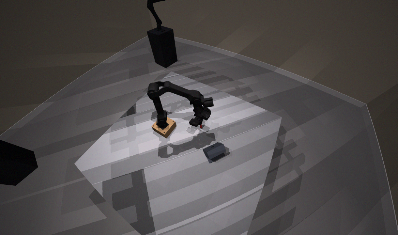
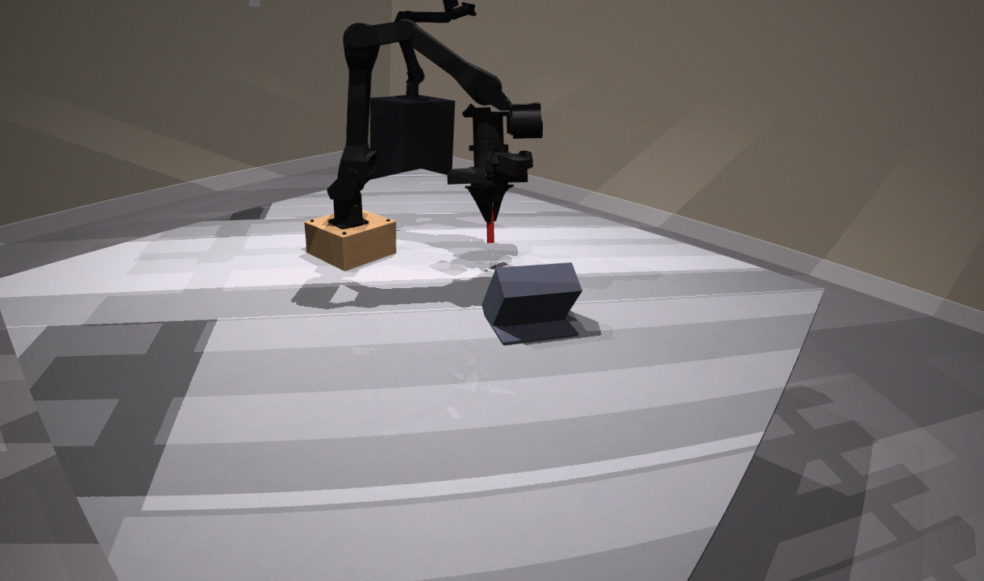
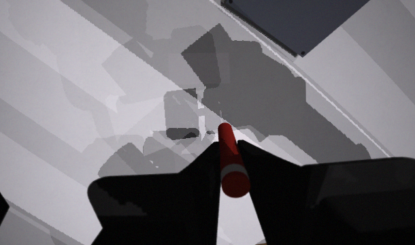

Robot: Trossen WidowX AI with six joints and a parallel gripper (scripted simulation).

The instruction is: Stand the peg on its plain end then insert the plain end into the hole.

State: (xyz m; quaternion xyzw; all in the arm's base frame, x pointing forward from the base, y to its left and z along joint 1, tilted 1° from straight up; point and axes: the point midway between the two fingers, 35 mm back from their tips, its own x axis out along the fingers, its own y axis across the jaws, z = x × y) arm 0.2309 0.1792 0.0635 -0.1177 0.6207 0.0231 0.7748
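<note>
The dark grey sloped panel lies 19 cm ahead of my gripper tip, 8 cm to the right of it and 6 cm below it. Round my gripper tip: red peg (2 cm above, 1 cm behind).
</note>
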